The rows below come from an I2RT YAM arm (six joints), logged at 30 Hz.
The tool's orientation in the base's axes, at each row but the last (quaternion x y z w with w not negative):
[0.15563 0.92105 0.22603 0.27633]
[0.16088 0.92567 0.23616 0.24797]
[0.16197 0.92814 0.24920 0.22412]
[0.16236 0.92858 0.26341 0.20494]
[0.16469 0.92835 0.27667 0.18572]
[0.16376 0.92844 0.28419 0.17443]
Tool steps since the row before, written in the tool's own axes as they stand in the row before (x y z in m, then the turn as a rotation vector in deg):
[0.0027 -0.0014 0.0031 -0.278 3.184 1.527]
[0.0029 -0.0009 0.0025 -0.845 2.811 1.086]
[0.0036 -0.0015 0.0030 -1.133 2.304 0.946]
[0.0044 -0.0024 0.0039 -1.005 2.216 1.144]
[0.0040 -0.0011 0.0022 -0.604 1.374 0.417]
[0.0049 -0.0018 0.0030 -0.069 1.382 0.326]
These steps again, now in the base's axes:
[-0.0006 0.0009 -0.0042 1.622 3.094 0.584]
[-0.0012 0.0013 -0.0035 1.786 2.389 0.946]
[-0.0018 0.0014 -0.0043 1.865 1.799 0.879]
[-0.0024 0.0015 -0.0057 1.830 1.864 0.639]
[-0.0028 0.0018 -0.0034 0.990 1.031 0.619]
[-0.0035 0.0020 -0.0045 0.480 1.210 0.571]

